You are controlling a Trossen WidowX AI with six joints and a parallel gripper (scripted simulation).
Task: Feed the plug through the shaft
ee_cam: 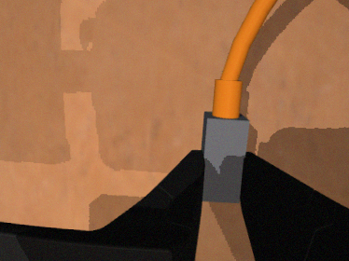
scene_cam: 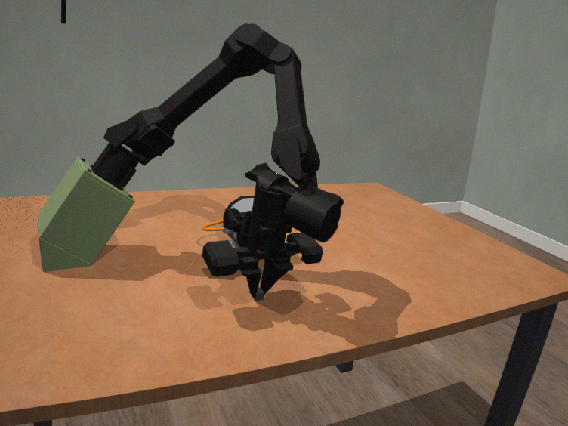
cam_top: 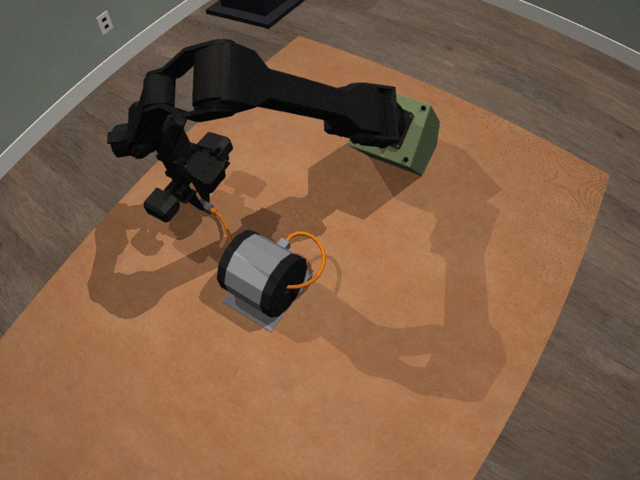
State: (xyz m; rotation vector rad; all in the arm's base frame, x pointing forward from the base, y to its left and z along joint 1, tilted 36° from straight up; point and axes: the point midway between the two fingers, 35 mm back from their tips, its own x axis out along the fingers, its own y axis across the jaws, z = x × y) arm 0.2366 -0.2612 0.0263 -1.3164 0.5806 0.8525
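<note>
Now: the grey plug 1 cm to the left of my hand and 3 cm below it.
</note>
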